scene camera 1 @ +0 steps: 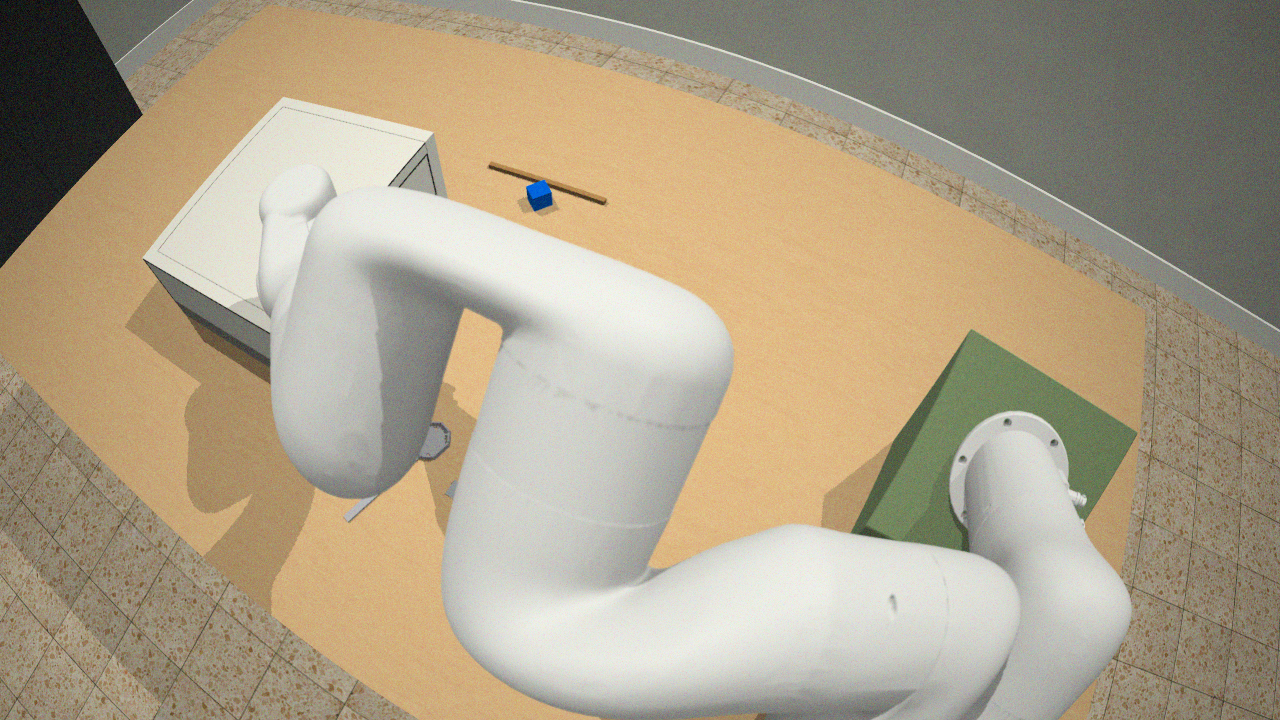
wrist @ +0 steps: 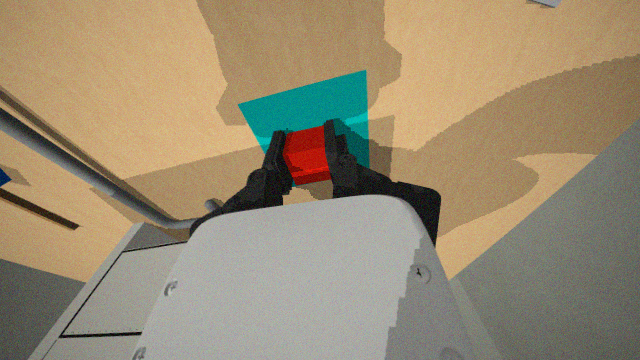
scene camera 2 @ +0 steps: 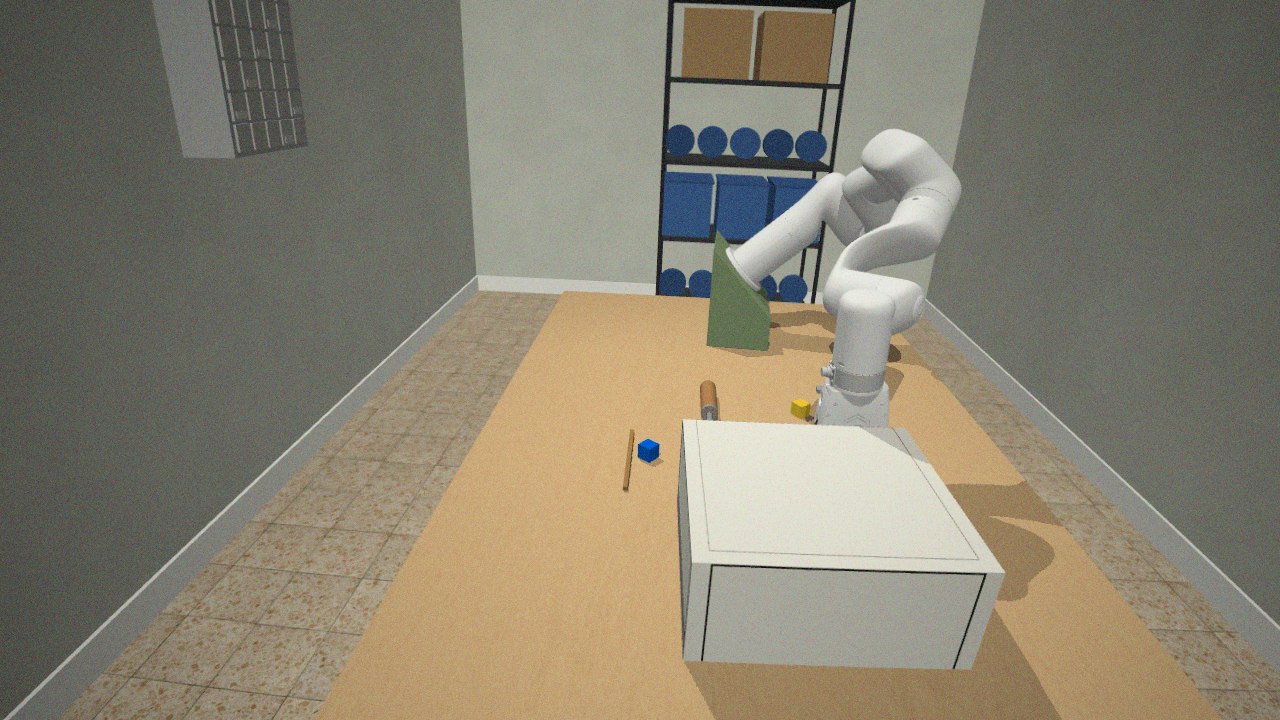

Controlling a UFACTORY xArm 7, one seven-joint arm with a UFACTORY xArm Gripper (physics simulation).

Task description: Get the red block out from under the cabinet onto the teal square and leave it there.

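My gripper is shut on the red block and holds it between its two black fingertips in the wrist view. The block appears over the near part of the teal square; its exact height above the square cannot be told. The square lies flat on the table, partly in shadow, and the fingers hide part of it. The white cabinet stands beside the gripper. The block, the square and the fingertips are hidden in both scene views by the arm or the cabinet.
A grey hooked rod lies left of the square; its wooden handle shows behind the cabinet. A blue block lies beside a thin brown stick. A yellow block and a grey octagonal-headed tool are near the arm.
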